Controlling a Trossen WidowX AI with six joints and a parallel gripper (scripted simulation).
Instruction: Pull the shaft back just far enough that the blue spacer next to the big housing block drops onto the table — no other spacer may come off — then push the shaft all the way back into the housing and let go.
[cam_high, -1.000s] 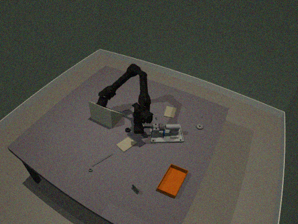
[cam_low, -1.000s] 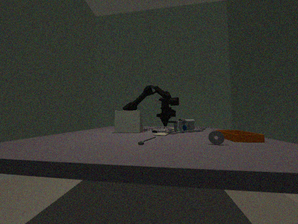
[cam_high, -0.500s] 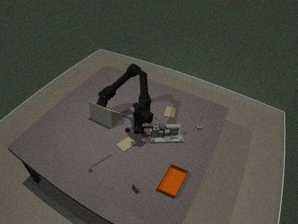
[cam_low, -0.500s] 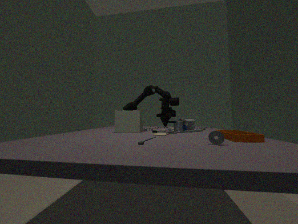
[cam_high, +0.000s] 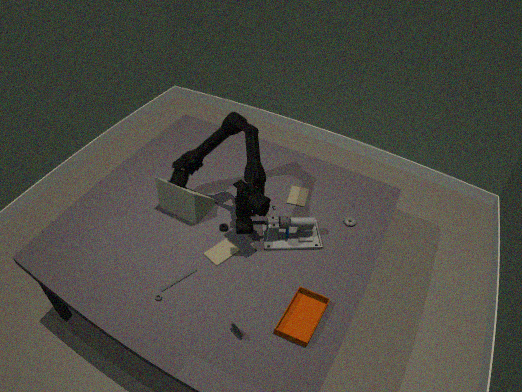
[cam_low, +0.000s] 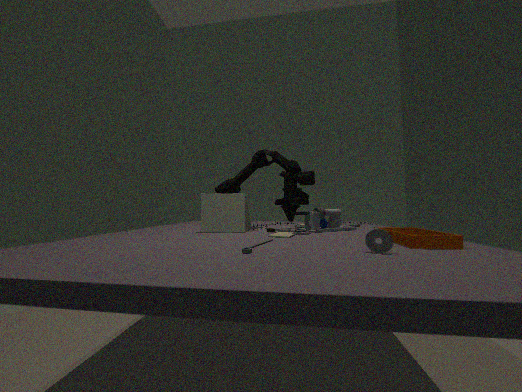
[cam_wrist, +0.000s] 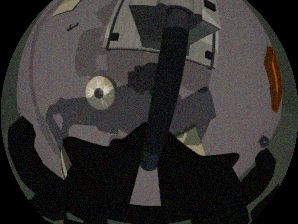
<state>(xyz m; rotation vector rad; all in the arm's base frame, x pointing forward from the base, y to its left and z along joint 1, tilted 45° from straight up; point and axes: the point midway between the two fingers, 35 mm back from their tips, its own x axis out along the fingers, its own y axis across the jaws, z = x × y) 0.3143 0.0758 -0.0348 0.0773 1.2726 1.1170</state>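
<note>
Right now my gripper tip is 70 mm to the right of the white ring, 40 mm above it and 30 mm past it. The rest, counted from my gripper tip: black ring (90 mm behind, 40 mm below, 10 mm to the right); then dark shaft (60 mm ahead, 50 mm to the left, 30 mm above); then blue spacer (140 mm ahead, 100 mm to the left, 10 mm below).
</note>
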